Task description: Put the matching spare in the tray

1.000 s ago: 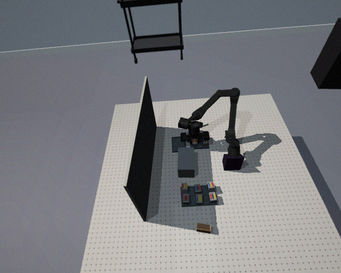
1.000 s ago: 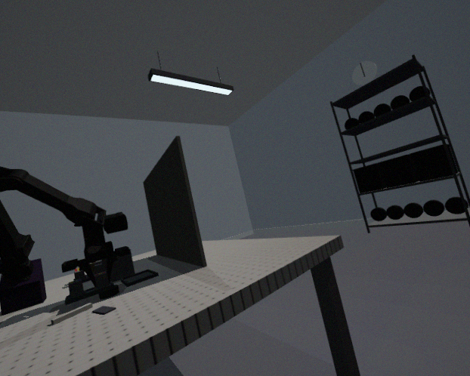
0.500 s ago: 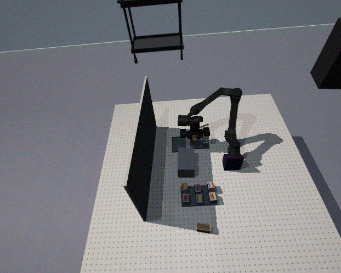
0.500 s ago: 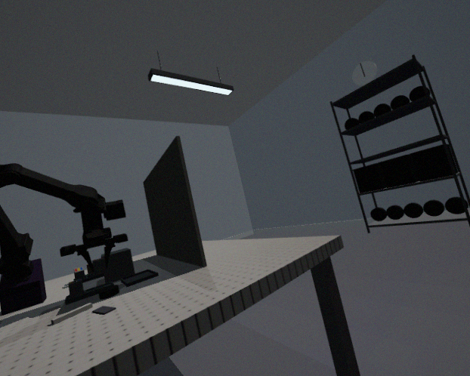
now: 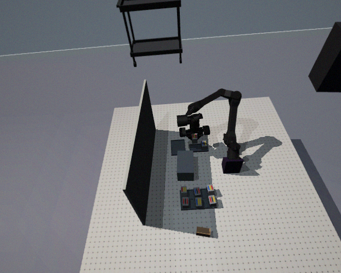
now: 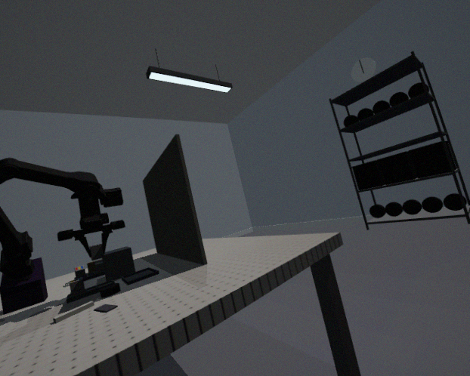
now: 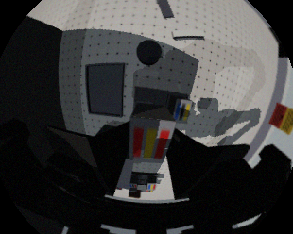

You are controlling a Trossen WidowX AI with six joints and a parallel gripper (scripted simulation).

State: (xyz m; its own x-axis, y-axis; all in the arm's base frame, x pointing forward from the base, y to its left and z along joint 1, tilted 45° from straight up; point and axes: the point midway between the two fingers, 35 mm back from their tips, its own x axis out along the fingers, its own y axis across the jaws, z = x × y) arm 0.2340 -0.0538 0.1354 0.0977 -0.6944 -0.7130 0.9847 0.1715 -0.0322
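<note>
My gripper tip is now 11 cm short of the dark square tray, 1 cm to the left of it and 10 cm above it. The rest, counted from my gripper tip: thin rod (5 cm behind, 19 cm to the right, 10 cm below); then tall black panel (28 cm ahead, 18 cm to the left, 12 cm above); then grey mounted unit (5 cm ahead, 17 cm to the left, 6 cm below).
</note>
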